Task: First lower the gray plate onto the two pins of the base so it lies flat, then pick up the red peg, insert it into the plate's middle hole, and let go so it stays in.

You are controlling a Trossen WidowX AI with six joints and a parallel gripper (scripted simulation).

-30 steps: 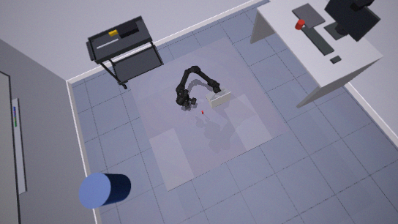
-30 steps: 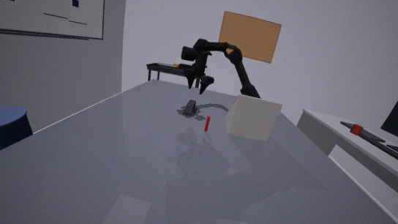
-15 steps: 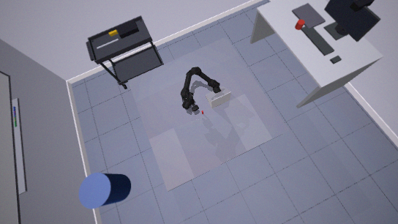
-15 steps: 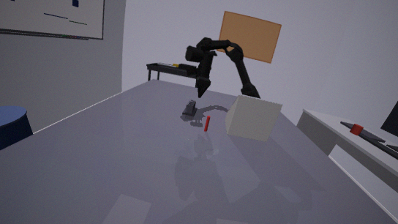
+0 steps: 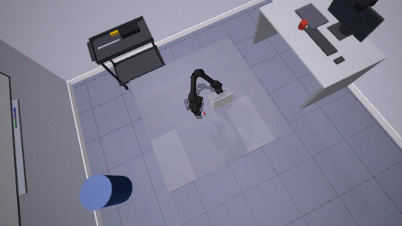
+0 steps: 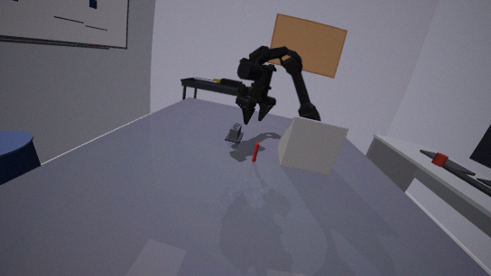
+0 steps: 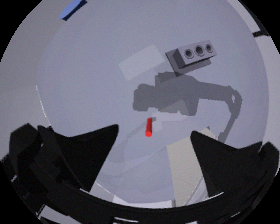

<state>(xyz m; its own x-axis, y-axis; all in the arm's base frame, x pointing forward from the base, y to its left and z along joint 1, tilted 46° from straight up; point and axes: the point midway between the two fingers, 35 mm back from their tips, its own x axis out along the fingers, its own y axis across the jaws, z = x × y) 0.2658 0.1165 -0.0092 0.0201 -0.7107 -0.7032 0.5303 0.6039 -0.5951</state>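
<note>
My gripper tip is 11 cm above the red peg, 4 cm past it and 3 cm to the right of it. The rest, counted from my gripper tip: gray plate (15 cm to the right, 10 cm below, 8 cm ahead).
</note>
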